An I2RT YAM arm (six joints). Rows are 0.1 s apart.
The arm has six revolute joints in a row. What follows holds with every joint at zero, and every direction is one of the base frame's. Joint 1 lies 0.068 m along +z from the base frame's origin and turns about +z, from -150 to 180 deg. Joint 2 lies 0.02 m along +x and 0.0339 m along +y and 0.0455 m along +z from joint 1 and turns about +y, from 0 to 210 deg. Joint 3 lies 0.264 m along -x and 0.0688 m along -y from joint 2 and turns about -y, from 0 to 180 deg. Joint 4 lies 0.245 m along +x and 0.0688 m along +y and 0.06 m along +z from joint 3 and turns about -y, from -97 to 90 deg. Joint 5 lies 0.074 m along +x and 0.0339 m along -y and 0.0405 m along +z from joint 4 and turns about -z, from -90 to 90 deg. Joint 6 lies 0.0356 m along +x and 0.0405 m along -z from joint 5 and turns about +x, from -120 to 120 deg. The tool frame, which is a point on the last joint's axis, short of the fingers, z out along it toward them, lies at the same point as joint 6; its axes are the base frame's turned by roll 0, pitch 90 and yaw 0 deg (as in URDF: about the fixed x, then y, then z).
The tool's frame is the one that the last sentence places.
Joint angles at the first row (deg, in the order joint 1, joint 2, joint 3, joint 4, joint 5, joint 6):
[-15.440 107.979 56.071 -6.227 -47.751 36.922]
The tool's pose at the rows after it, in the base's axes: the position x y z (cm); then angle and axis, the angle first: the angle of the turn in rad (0 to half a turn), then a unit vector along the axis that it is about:
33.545, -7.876, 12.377, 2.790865, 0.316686, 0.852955, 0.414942
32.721, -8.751, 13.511, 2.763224, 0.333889, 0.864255, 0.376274
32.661, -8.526, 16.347, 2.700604, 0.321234, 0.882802, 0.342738
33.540, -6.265, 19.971, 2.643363, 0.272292, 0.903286, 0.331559
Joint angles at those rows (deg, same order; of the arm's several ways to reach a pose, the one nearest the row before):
[-17.451 106.859 54.677 -7.816 -45.661 36.160]
[-18.945 103.911 54.580 -11.410 -41.231 34.517]
[-18.263 99.387 56.374 -15.349 -36.924 32.535]
[-13.958 95.621 60.384 -19.269 -34.382 30.902]

